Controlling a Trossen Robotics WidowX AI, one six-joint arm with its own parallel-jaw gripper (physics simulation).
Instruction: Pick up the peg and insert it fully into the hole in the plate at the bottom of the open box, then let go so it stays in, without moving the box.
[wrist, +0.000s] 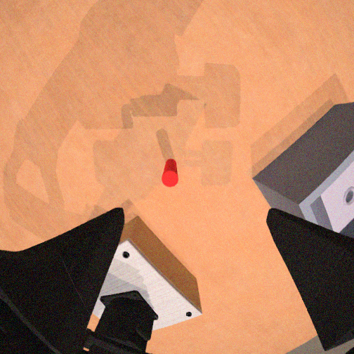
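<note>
The red peg (170, 174) stands upright on the table near the middle of the wrist view, its round top toward the camera. My gripper (197, 215) is open and empty, its black fingers wide apart at the lower left and lower right. The peg shows ahead of the gap between the fingertips, apart from both. The open grey box (295, 155) is at the right edge, partly cut off and partly behind the right finger. Part of the pale plate (337, 192) shows inside it, with its round hole (350, 195) at the view's edge.
A block with brown sides and a pale top (167, 292) bearing a black fitting (127, 317) stands at the lower left, partly behind the left finger. The arm's shadow falls across the orange table top (285, 45). A grey surface shows at the bottom right.
</note>
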